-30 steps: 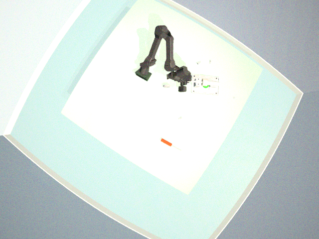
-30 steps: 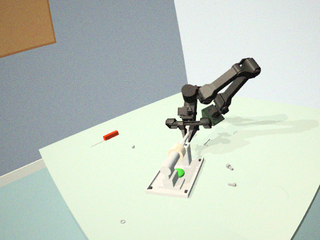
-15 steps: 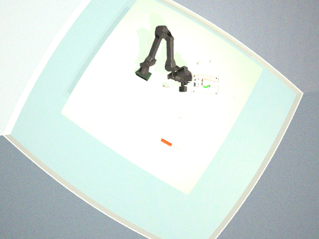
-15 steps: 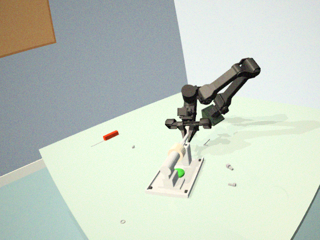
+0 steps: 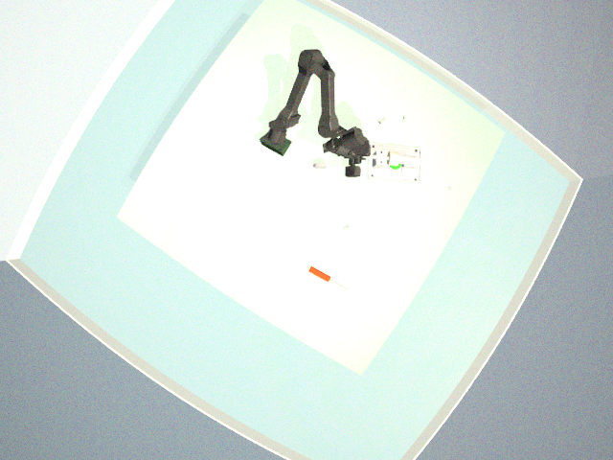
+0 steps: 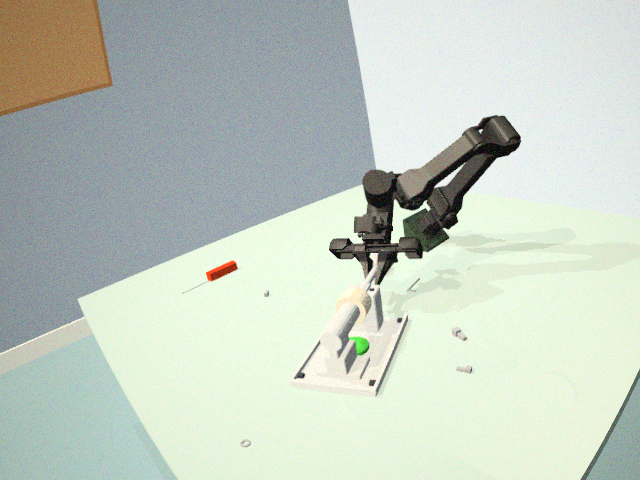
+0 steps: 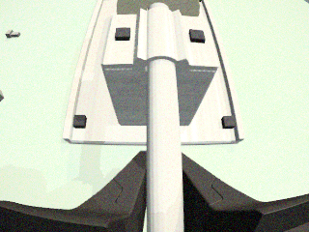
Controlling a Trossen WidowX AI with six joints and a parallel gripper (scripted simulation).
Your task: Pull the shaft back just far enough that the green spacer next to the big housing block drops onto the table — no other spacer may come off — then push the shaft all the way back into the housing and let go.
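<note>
Right now the shaft is 4 cm ahead of my gripper tip, 3 cm to the left of it and 2 cm above it. Also, from my gripper tip: green spacer (11 cm ahead, 8 cm to the left, 5 cm below); then cream spacer (8 cm ahead, 5 cm to the left, 2 cm above).
</note>
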